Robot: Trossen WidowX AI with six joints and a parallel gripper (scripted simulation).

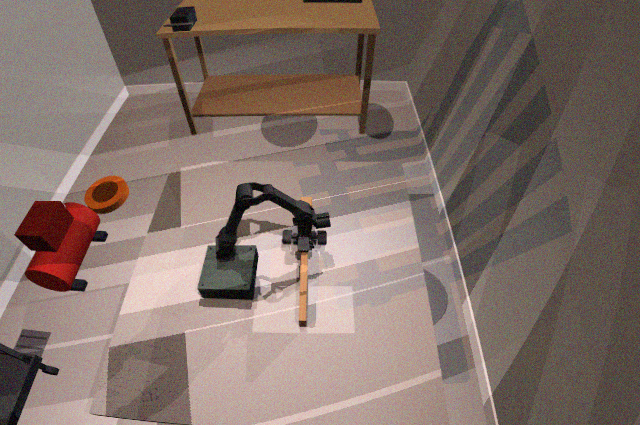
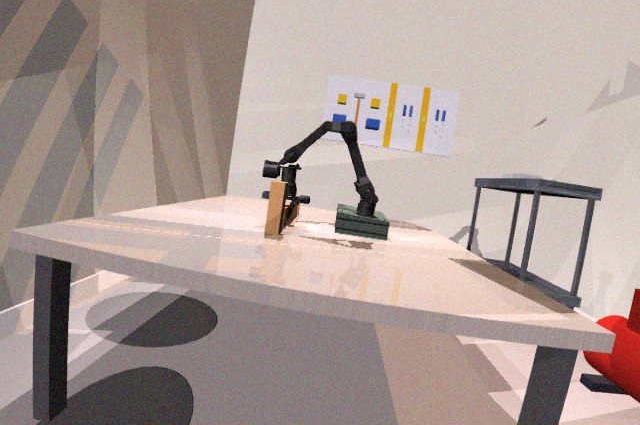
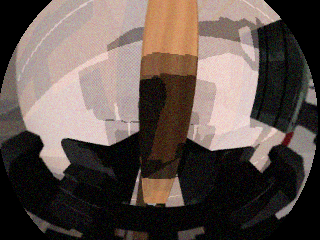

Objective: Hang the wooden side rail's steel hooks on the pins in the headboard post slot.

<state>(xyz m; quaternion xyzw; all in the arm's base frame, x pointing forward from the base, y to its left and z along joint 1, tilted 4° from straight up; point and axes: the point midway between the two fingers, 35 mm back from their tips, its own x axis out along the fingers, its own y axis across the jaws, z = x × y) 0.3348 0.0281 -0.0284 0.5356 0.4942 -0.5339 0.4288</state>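
Now: gripper tip 30 mm short of the wooden headboard post, 140 mm to the right of it and 50 mm below it.
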